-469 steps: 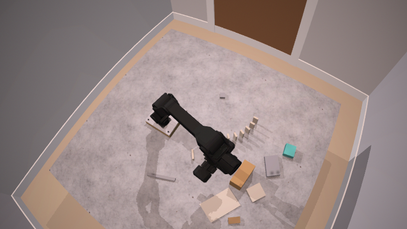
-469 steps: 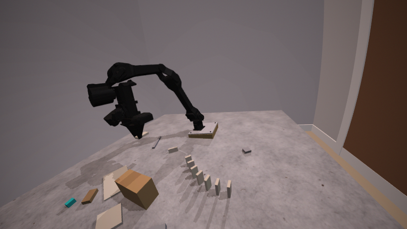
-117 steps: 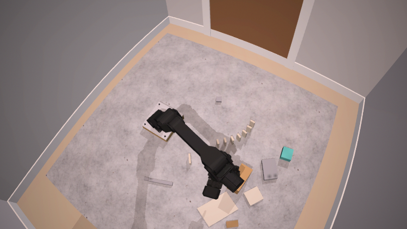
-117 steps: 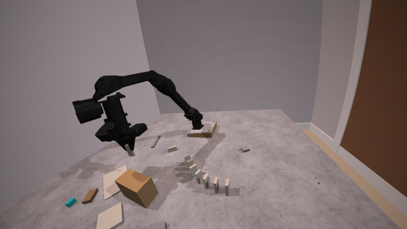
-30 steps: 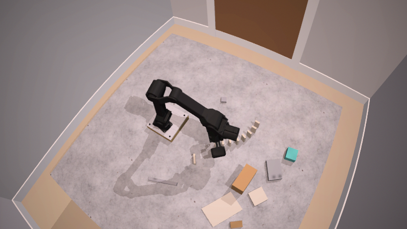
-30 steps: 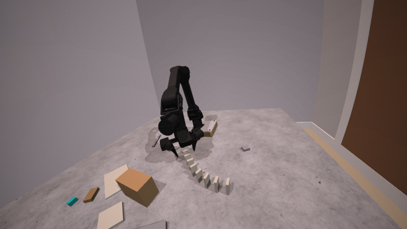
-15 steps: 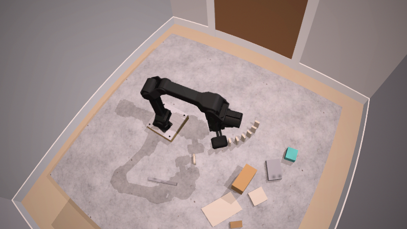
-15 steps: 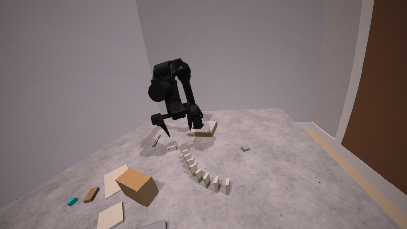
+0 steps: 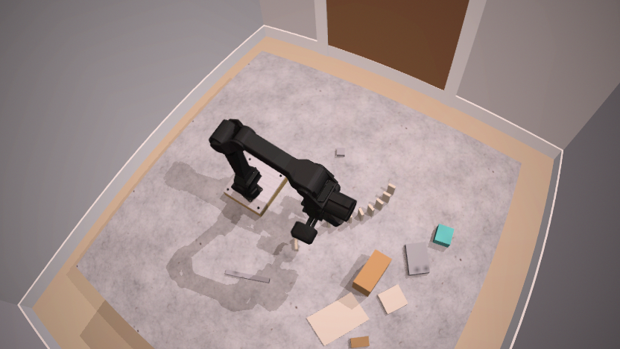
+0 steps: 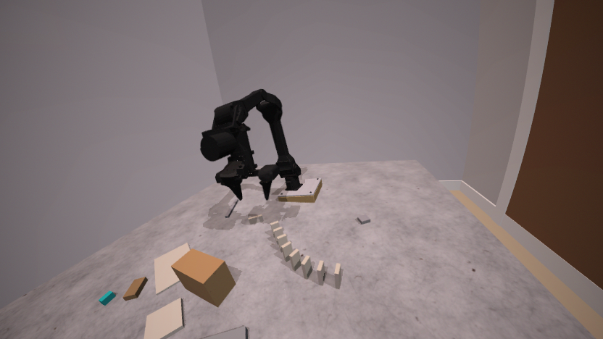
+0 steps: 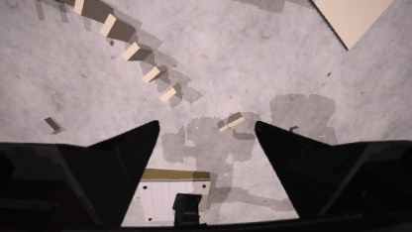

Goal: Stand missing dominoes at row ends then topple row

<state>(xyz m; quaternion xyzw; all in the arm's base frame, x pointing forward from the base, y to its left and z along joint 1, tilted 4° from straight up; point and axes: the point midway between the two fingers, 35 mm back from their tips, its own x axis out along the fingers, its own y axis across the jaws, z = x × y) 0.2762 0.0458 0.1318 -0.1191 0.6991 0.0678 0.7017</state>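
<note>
Now: the cream flat panel 23 cm ahead of my gripper tip, 17 cm to the right of it and 13 cm below it. The rest, counted from my gripper tip: orange box: 21 cm ahead, 9 cm below; grey strip: 25 cm to the right, 12 cm below, 8 cm behind; small cream tile: 32 cm ahead, 12 cm below, 1 cm to the right.
</note>
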